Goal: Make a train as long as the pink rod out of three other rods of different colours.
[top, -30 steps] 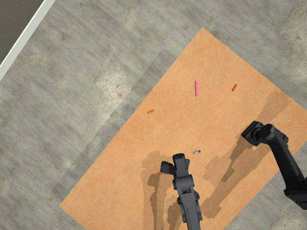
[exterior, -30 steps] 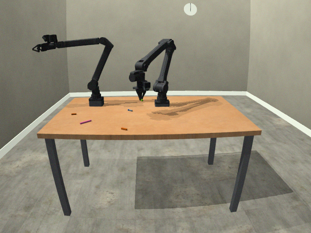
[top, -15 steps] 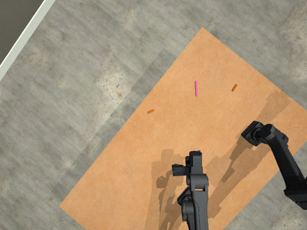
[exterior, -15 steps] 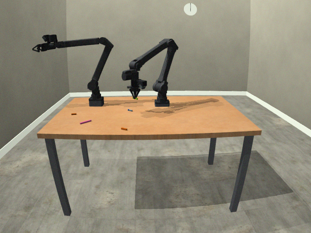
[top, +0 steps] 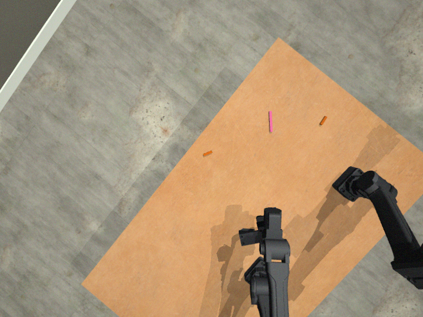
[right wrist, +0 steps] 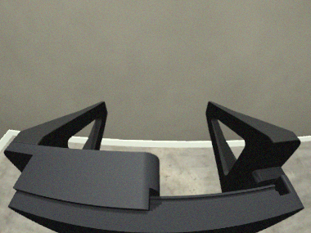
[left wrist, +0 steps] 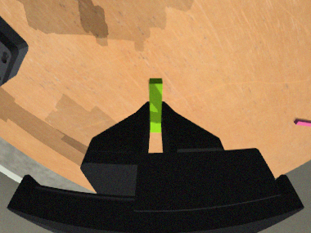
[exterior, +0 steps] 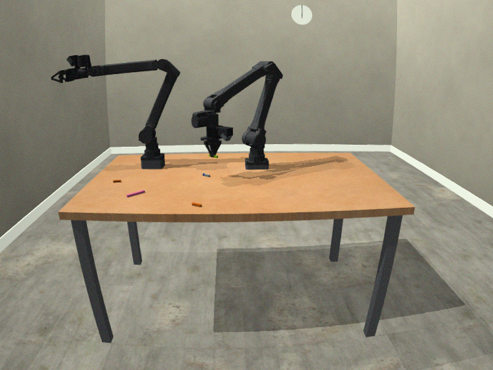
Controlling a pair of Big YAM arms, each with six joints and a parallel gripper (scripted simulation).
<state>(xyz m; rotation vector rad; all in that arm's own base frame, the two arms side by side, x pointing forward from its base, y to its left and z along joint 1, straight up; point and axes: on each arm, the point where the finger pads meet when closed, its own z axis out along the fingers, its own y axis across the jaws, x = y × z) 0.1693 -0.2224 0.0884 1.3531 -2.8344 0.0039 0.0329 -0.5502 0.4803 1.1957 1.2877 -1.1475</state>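
Now: the grey rod 110 mm below my left hand, 30 mm to the right of it and 20 mm behind it. Also, from my left hand: pink rod 320 mm to the right, 240 mm ahead, 110 mm below; then lime rod right at my left hand; then blue rod 110 mm below, 50 mm to the right, 40 mm behind.
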